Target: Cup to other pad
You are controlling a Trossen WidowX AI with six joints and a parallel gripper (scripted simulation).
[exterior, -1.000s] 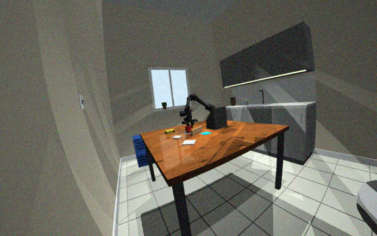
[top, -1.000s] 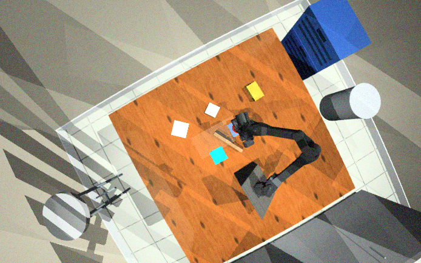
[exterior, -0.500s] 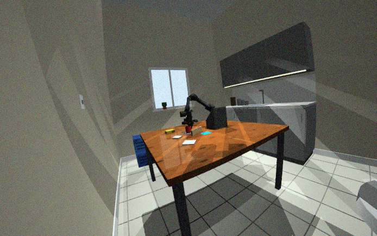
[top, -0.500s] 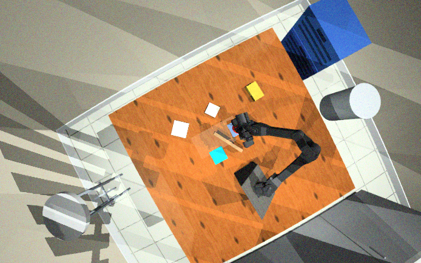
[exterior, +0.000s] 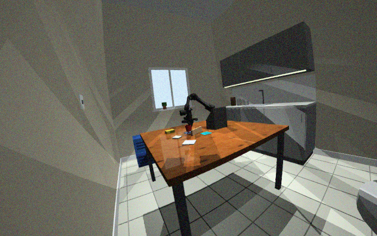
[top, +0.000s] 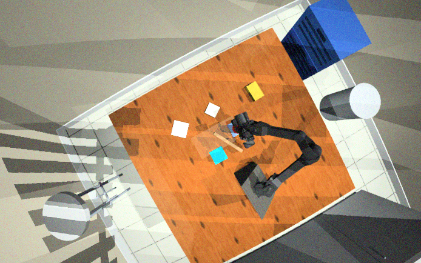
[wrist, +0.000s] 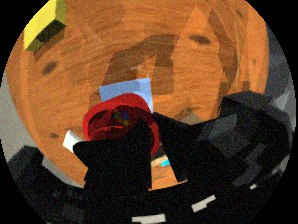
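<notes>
The cyan pad lies 8 cm behind my gripper tip, 19 cm to the left of it and 6 cm below it. Also, from my gripper tip: light blue pad 3 cm ahead, 6 cm below; wooden block 2 cm behind, 10 cm to the left, 3 cm below; red cup 3 cm ahead.
</notes>
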